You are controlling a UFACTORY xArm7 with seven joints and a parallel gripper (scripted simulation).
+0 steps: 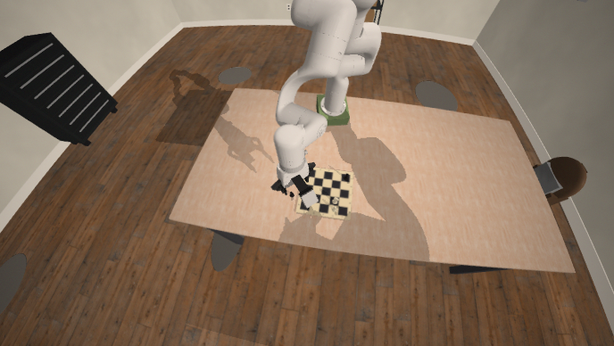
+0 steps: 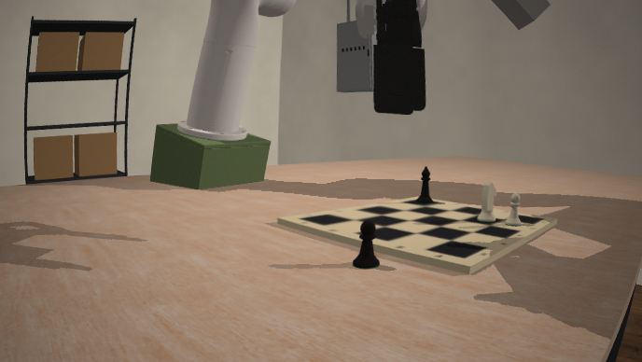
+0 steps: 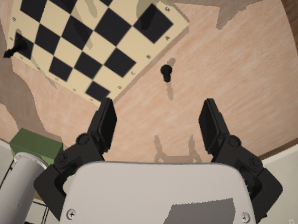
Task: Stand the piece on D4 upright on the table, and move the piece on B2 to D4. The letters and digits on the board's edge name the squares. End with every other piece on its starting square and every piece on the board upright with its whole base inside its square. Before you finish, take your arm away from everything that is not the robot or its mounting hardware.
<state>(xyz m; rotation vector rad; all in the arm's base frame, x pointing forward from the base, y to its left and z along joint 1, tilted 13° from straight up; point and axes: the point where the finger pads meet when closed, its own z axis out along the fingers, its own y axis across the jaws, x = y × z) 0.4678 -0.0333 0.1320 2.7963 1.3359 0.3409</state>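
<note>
Right now my hand is 20 mm past the white knight, 160 mm to the right of it and 90 mm above it. The rest, counted from my hand: chessboard: 60 mm behind, 110 mm to the left, 110 mm below; then white pawn: 10 mm ahead, 160 mm to the left, 100 mm below; then black pawn: 20 mm to the right, 100 mm below.
</note>
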